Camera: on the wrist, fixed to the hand. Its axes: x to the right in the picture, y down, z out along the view.
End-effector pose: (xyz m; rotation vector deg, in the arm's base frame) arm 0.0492 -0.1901 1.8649 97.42 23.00 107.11
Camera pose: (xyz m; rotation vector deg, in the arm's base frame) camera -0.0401 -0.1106 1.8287 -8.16 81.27 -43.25
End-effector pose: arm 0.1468 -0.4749 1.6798 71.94 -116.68 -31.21
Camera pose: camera 0.2566 -0.5223 1.7161 -118.94 -65.25 54.25
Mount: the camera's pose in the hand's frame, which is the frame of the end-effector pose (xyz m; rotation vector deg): 0.0203 -0.0648 -0.1049 6.45 -16.39 -177.15
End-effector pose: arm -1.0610 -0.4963 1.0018 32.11 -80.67 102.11
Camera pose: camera -1.0089 -0.3853 1.0258 82.64 25.99 -49.11
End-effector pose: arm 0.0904 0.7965 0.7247 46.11 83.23 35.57
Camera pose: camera -0.0196 0.7838 0.6668 -86.72 46.91 -102.02
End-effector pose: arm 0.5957 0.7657 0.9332 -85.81 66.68 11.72
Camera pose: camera 0.6048 0.6573 0.9947 -77.84 -110.72 -86.99
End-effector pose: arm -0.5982 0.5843 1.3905 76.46 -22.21 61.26
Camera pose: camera -0.5710 0.6957 1.3408 34.93 76.43 -96.19
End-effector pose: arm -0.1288 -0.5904 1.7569 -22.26 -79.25 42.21
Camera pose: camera -0.0111 -0.6060 1.7958 102.17 -35.99 -98.45
